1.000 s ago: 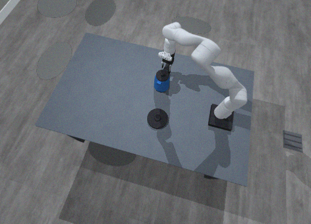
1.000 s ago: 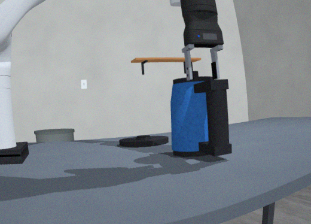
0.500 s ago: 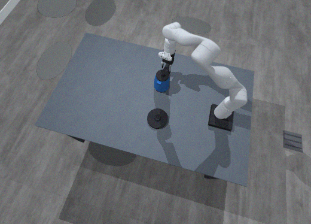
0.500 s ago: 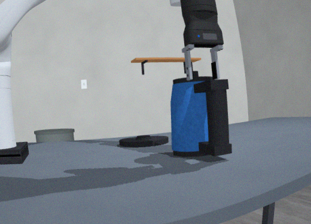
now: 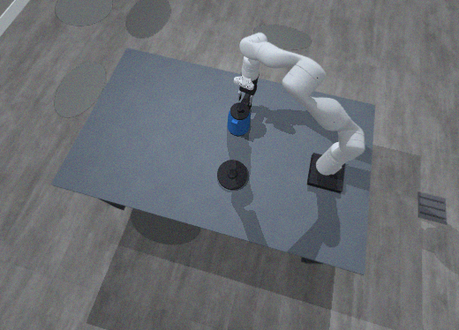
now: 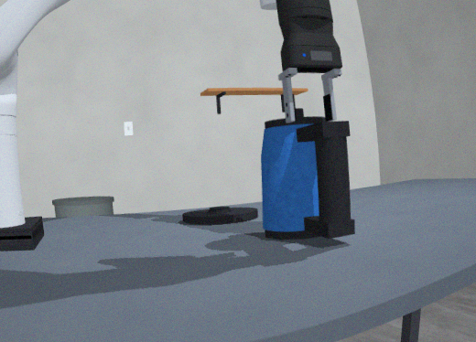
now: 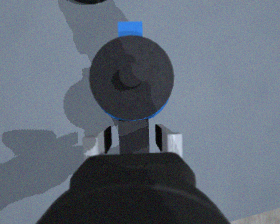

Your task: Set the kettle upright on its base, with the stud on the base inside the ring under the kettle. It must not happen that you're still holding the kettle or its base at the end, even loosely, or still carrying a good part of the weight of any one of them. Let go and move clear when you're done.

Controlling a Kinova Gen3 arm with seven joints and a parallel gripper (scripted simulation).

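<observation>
The blue kettle lies 8 cm below my hand and 3 cm to the left of it. Also, from my hand: round black base: 33 cm to the left, 16 cm below, 4 cm behind.
</observation>
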